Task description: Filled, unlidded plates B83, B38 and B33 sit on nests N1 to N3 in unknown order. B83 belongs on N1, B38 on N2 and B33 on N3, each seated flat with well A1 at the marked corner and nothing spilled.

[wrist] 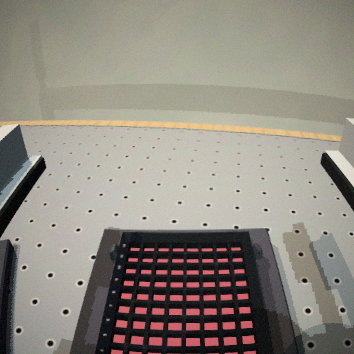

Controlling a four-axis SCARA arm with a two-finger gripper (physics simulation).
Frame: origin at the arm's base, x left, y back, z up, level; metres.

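Seen in the pictures: gripper, between the fingertips: (181,138).
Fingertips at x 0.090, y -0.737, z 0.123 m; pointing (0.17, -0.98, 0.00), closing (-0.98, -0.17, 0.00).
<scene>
Offsets run from my fingertips to a thing's top centre. "pt": to the spot under its first point. Level surfaces: height alone.
A black plate @[dy +0.024, dx -0.004, dz -0.084 m] (186,303) with a grid of wells, pink liquid showing in them, sits in a dark nest @[pt dy -0.004, dx -0.054, dz -0.098 m] (276,295) in the lower middle of the wrist view. It looks level, and its near end is cut off by the bottom edge. Small pale row marks run down its left side, too small to read; no plate name or nest number can be read. My gripper (181,138) is open and empty, its two fingers wide apart at the left and right edges, above and clear of the plate's sides. The other two plates do not show in this view.
A dark upright edge of another object @[pt dy +0.030, dx +0.118, dz -0.106 m] (6,295) stands at the lower left. The grey perforated table @[dz -0.110 m] (165,187) ends at a wooden edge strip @[pt dy -0.261, dx +0.057, dz -0.109 m] (175,125) at the back. Shadows fall on the table right of the nest.
</scene>
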